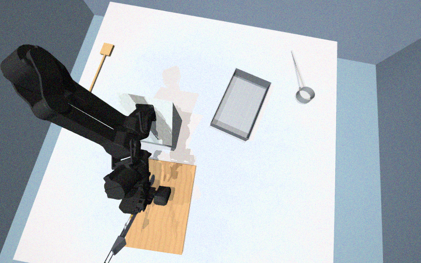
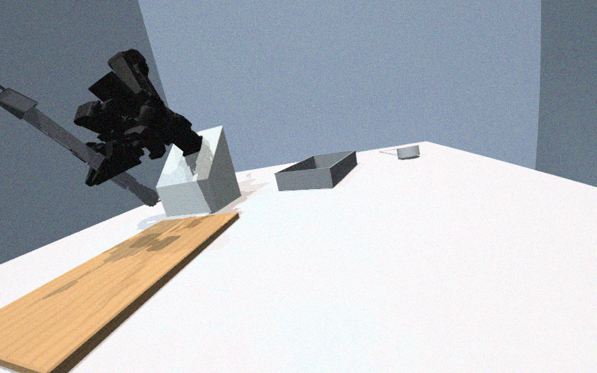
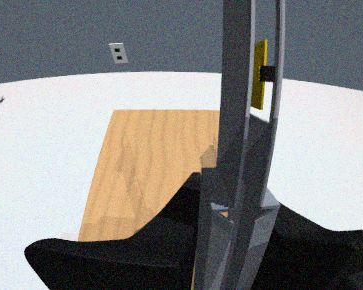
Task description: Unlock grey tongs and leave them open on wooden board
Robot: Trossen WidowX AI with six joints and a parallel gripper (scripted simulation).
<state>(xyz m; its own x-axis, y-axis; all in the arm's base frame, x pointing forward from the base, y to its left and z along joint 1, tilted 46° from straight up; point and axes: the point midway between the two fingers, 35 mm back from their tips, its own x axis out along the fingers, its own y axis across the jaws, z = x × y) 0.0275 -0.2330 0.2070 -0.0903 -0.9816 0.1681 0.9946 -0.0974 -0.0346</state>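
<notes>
Right now the wooden board is 15 cm below my gripper tip, 3 cm ahead of it and 1 cm to the right of it. Also, from my gripper tip: yellow lock piece 7 cm above; then roasting tin 47 cm to the left, 35 cm ahead, 13 cm below.
</notes>
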